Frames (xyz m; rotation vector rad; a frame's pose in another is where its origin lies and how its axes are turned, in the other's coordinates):
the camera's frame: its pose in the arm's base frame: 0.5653 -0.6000 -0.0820 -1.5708 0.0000 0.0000
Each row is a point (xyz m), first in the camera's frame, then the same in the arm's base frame.
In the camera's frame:
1: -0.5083 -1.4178 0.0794
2: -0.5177 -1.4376 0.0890
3: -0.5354 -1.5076 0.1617
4: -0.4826 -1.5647 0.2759
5: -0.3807 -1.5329 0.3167
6: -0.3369 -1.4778 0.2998
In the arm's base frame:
1: 0.0570 -0.5206 1.3358
2: 0.0476 -0.5110 1.3556
3: 0.0299 -0.4383 1.4256
4: 0.0827 -0.3241 1.4827
5: 0.1846 -0.2833 1.4509
6: 0.2284 -0.3002 1.3958

